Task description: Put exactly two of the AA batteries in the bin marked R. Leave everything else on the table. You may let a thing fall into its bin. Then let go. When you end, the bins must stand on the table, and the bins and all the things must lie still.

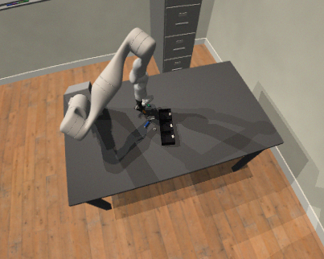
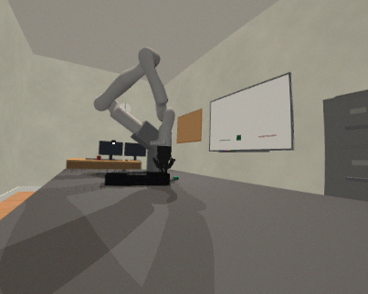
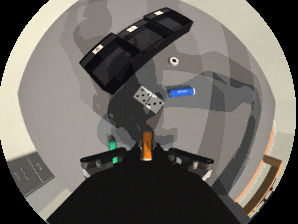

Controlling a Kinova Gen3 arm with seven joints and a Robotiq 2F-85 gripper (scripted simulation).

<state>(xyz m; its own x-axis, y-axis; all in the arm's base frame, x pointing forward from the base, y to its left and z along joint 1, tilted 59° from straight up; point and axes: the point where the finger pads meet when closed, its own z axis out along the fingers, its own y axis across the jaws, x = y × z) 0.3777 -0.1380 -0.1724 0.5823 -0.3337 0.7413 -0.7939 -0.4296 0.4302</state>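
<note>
Now: hand 13 cm short of the black bin, 16 cm to the left of it and 1 cm above it. The rest, counted from my hand: orange AA battery (2 cm below); white block (5 cm ahead, 7 cm to the right, 2 cm below); green AA battery (4 cm ahead, 5 cm to the left, 2 cm below).
</note>
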